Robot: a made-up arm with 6 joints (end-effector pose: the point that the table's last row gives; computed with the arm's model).
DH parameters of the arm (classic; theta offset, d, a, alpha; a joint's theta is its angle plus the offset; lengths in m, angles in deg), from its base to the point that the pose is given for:
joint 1: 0 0.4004 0 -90
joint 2: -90 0 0.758 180
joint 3: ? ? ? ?
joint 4: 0 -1.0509 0 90
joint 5: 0 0.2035 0 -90
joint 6: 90 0 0 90
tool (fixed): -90 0 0 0
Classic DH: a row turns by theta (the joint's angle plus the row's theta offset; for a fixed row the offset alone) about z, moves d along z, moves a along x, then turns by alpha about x.
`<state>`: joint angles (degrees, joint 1 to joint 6).
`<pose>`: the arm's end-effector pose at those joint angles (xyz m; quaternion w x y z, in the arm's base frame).
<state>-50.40 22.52 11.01 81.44 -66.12 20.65</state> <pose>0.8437 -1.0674 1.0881 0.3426 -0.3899 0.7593 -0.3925</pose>
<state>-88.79 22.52 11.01 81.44 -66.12 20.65</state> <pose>-0.0016 -1.3606 1.0881 0.1945 -0.1186 0.8453 -0.4833</pose>
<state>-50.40 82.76 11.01 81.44 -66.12 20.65</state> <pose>0.7876 -0.9995 -0.4391 0.2042 -0.3304 0.9181 0.0788</pose>
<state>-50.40 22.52 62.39 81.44 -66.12 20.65</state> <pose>0.5936 -0.7651 1.9287 0.3883 -0.3574 0.4585 -0.7151</pose>
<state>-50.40 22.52 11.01 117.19 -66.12 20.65</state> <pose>0.9361 -0.9857 1.0683 0.0994 -0.5743 0.7029 -0.4078</pose>
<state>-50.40 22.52 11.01 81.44 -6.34 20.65</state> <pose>0.8437 -1.0674 1.0881 0.5821 -0.6545 0.4300 -0.2186</pose>
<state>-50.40 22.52 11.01 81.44 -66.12 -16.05</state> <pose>0.8437 -1.0674 1.0881 0.4479 -0.2623 0.5971 -0.6116</pose>
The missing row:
joint 3: 0 0 0 -90
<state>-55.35 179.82 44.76 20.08 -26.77 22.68</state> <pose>-0.5508 0.4607 -1.1494 0.2704 0.3141 0.8804 0.2305</pose>
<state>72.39 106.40 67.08 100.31 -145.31 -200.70</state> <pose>0.4696 1.5999 -0.3246 0.6775 0.4706 -0.5456 -0.1481</pose>
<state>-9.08 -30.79 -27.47 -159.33 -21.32 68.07</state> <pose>0.6870 0.0830 1.0407 0.6976 0.6877 -0.1491 0.1349</pose>
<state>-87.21 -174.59 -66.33 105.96 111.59 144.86</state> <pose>0.0273 0.5886 0.5825 0.9632 0.1659 0.1085 -0.1818</pose>
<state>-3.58 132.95 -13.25 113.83 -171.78 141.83</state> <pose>-0.2094 0.0955 -0.8554 0.9344 -0.2218 -0.2325 -0.1536</pose>
